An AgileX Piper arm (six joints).
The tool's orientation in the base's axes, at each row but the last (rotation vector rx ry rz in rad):
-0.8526, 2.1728, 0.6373
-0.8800, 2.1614, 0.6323
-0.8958, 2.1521, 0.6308
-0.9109, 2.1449, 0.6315
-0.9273, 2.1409, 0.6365
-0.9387, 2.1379, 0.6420
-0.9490, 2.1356, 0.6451
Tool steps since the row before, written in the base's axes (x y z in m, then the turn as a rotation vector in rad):
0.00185, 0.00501, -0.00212, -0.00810, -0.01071, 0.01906
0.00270, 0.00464, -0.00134, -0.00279, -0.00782, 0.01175
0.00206, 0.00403, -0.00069, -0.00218, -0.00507, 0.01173
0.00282, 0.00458, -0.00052, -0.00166, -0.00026, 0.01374
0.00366, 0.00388, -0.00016, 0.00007, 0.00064, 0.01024
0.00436, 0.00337, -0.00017, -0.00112, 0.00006, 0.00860
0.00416, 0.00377, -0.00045, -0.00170, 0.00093, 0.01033
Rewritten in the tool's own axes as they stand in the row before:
-0.00129, 0.00158, 0.00537, -0.00602, 0.00227, -0.02241
-0.00222, 0.00078, 0.00501, -0.00437, -0.00103, -0.01367
-0.00215, 0.00092, 0.00394, -0.00578, 0.00027, -0.01160
-0.00289, 0.00067, 0.00451, -0.00955, 0.00323, -0.00949
-0.00331, -0.00042, 0.00416, -0.00811, 0.00192, -0.00598
-0.00343, -0.00133, 0.00410, -0.00603, 0.00223, -0.00582
-0.00329, -0.00102, 0.00445, -0.00744, 0.00348, -0.00655

